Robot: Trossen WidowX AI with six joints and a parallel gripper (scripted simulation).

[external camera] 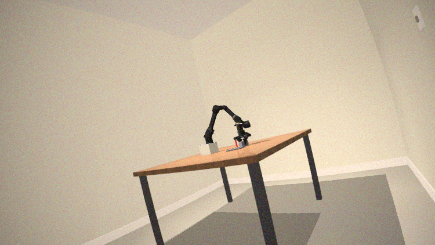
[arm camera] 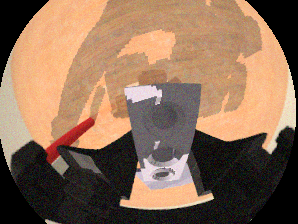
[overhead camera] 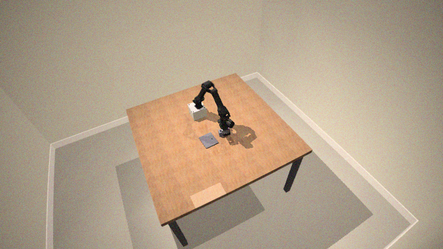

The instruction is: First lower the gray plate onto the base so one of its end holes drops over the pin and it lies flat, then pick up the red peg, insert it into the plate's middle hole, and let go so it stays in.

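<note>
My gripper tip is now 20 mm past the base and 140 mm to the left of it. Round my gripper tip: gray plate 30 mm above; red peg 90 mm behind, 40 mm to the left, 30 mm above.
</note>
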